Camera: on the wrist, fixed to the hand. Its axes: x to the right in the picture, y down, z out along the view.
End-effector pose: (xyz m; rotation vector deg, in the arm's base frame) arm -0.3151 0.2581 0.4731 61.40 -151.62 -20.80
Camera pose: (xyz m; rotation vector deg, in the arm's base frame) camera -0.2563 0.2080 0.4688 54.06 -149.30 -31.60
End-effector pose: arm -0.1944 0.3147 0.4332 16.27 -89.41 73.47
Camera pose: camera -0.1268 0.3009 0.4681 8.55 -96.19 68.80
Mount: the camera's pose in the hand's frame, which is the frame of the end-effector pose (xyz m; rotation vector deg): -0.0060 -0.0739 -0.0220 -8.78 -0.71 3.43
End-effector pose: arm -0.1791 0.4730 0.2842 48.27 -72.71 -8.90
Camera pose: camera -0.1368 0.4349 0.2319 38.52 -73.08 -11.89
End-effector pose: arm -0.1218 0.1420 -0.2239 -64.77 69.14 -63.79
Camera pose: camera -0.1459 0.1392 -0.1505 -69.15 75.95 -56.18
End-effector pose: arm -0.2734 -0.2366 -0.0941 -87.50 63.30 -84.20
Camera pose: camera -0.2884 -0.2031 -0.0260 -91.14 72.75 -77.91
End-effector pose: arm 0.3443 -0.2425 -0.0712 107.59 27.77 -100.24
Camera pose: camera 0.3180 -0.1698 -0.0744 100.61 30.74 -93.76
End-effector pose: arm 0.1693 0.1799 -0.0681 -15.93 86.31 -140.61
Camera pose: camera 0.1605 0.2325 -0.0121 -15.57 96.00 -131.27
